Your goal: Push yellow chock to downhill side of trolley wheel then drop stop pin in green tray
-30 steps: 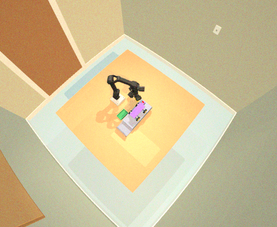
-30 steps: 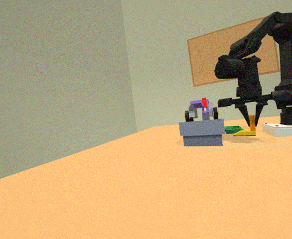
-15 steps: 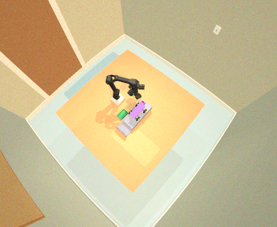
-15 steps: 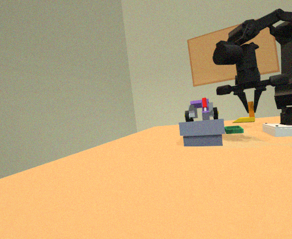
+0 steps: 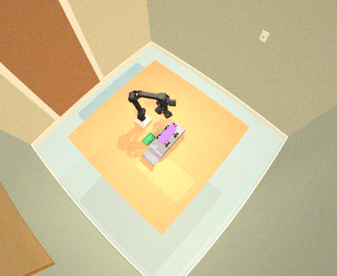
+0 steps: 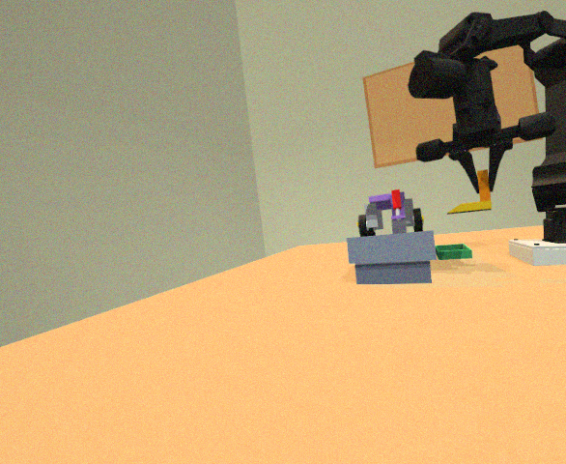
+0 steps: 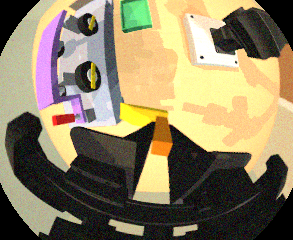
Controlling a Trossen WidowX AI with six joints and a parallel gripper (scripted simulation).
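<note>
My gripper tip is now 15 cm short of the trolley, 14 cm to the left of it and 3 cm above it. The rest, counted from my gripper tip: red-headed stop pin 14 cm ahead, 3 cm to the right, 1 cm below; then yellow chock 2 cm ahead, 1 cm to the right, 1 cm below; then grey ramp 15 cm to the right, 15 cm ahead, 10 cm below.
</note>
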